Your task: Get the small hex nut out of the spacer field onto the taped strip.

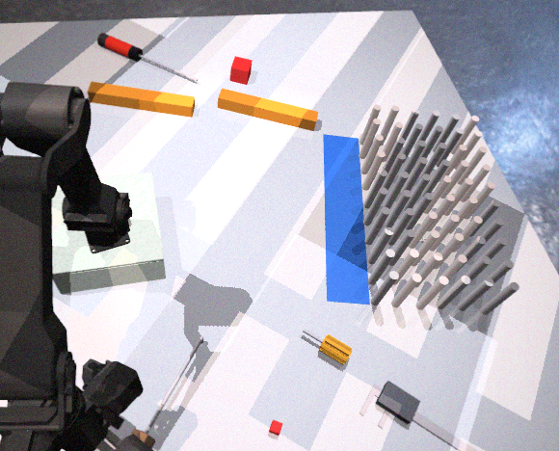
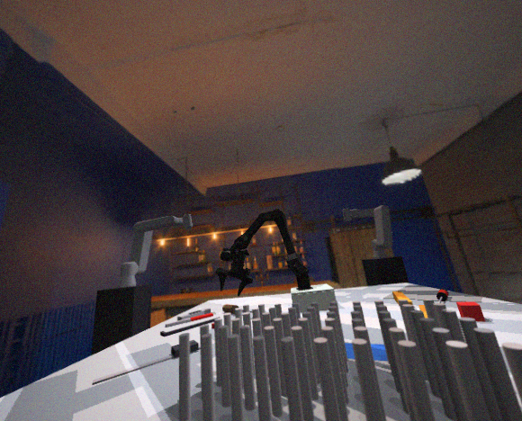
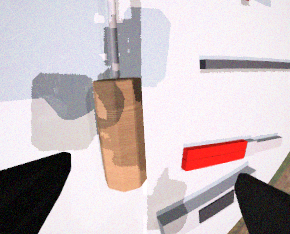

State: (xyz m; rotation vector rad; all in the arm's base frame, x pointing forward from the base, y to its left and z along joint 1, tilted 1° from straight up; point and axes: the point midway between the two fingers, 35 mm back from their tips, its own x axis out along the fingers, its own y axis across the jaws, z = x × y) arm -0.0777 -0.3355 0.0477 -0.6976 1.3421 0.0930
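My gripper tip is now 8 cm short of the wooden-handled tool, 7 cm to the right of it and 7 cm above it. The rest, counted from my gripper tip: yellow-handled tool (36 cm ahead, 4 cm to the left, 7 cm below); then blue taped strip (52 cm ahead, 29 cm to the left, 9 cm below); then small red cube (22 cm ahead, 4 cm to the right, 8 cm below).
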